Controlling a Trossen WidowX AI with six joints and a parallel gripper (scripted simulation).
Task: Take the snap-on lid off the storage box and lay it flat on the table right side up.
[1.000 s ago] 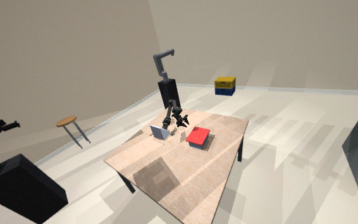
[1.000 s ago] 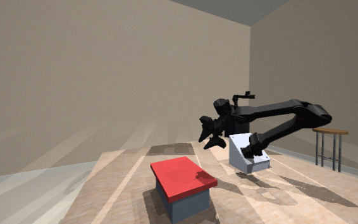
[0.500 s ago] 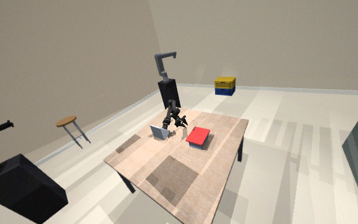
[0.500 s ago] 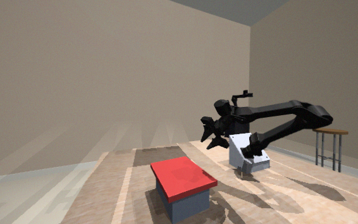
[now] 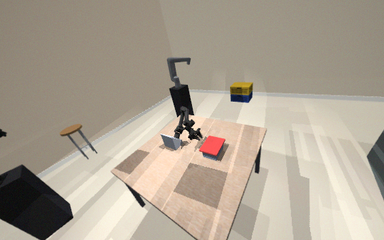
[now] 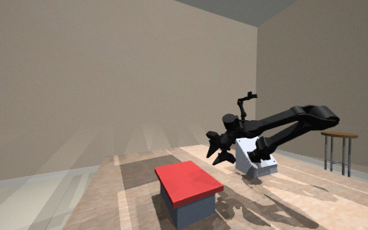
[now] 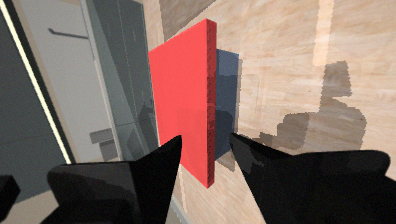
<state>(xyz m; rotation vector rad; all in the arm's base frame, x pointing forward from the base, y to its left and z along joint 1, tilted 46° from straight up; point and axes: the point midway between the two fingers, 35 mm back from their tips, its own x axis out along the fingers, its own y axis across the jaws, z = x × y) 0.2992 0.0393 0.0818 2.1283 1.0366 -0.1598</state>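
My gripper tip is now 120 mm short of the lid, 20 mm to the right of it and 40 mm above it. Round my gripper tip: storage box 120 mm ahead, 20 mm to the left, 90 mm below.
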